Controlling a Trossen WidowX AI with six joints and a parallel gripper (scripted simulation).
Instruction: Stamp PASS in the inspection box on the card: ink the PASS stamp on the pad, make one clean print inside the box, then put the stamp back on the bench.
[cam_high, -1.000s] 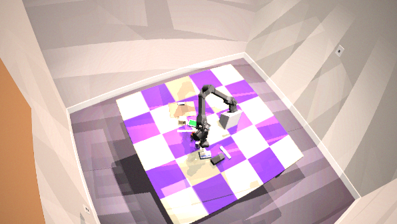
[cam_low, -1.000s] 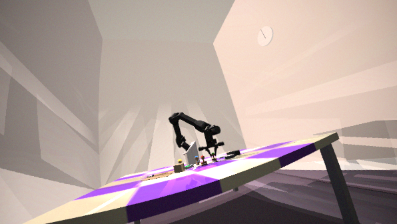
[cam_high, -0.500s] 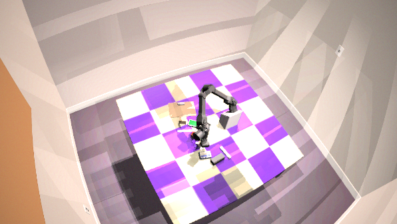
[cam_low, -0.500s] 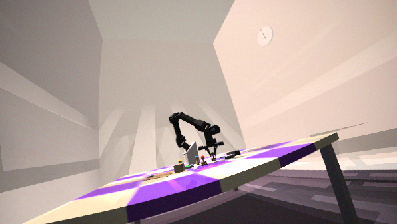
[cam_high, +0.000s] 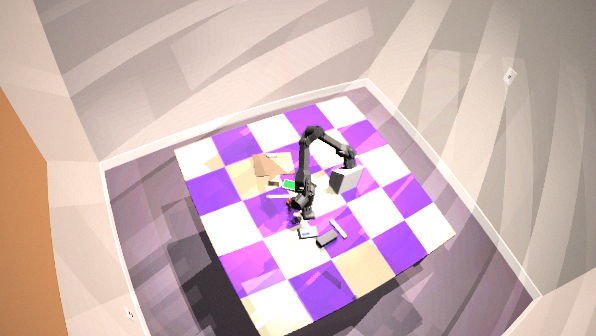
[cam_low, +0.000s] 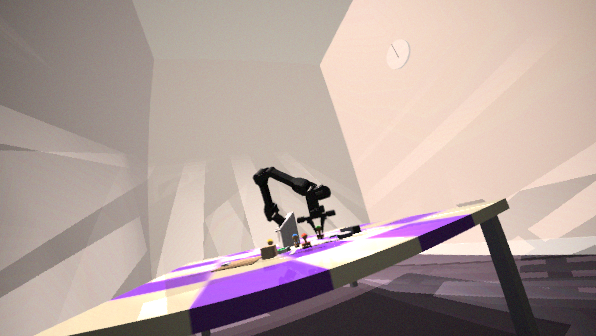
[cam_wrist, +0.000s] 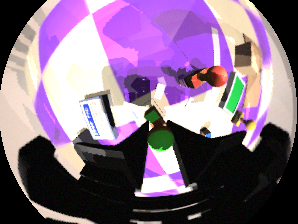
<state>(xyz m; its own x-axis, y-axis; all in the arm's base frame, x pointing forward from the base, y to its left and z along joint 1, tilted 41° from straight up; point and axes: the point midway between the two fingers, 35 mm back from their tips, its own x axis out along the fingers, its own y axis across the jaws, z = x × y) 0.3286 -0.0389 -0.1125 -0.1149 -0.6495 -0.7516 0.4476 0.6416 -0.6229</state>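
The white card is 1 cm behind my gripper tip, 1 cm to the left of it and 4 cm below it. The rest, counted from my gripper tip: grey bar (10 cm behind, 18 cm to the left, 3 cm below); then green ink pad (5 cm behind, 19 cm to the right, 3 cm below); then black box (1 cm behind, 19 cm to the left, 2 cm below).
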